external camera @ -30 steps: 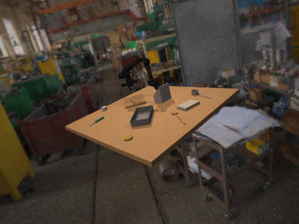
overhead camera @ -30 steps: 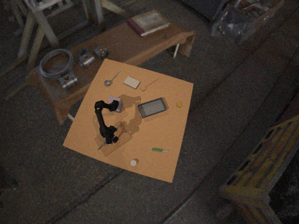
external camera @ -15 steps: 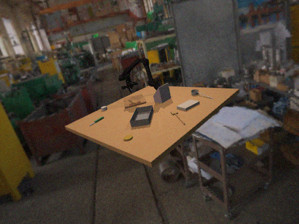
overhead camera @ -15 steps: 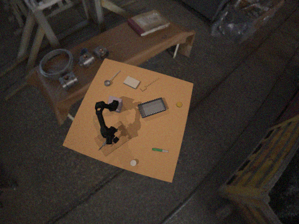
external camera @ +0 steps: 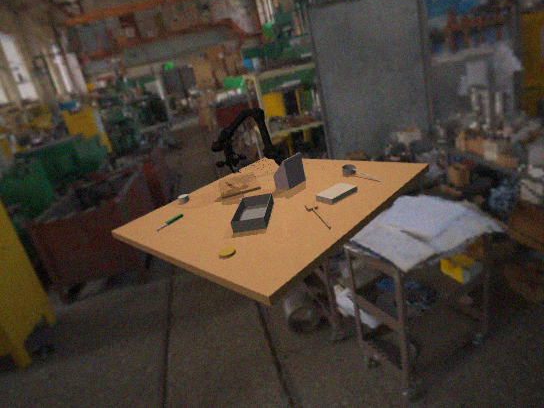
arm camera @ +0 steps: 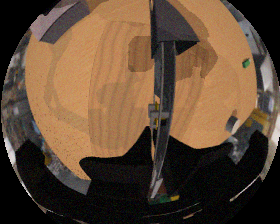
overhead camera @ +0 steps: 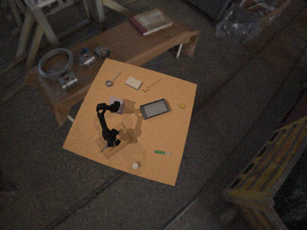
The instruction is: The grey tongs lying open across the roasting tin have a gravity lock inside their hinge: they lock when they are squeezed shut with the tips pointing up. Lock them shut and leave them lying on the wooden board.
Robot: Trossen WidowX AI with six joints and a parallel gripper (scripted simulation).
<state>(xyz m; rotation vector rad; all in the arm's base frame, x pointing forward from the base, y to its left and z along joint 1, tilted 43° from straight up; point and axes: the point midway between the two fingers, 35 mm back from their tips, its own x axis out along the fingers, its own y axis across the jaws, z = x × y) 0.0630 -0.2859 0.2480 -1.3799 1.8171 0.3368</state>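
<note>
Now: gripper tip 80 mm above the wooden board and 10 mm past it. The rest, counted from my gripper tip: roasting tin 470 mm to the left, 350 mm ahead, 60 mm below; yellow disc 670 mm ahead, 600 mm to the left, 80 mm below; white cap 280 mm ahead, 210 mm to the right, 70 mm below.
</note>
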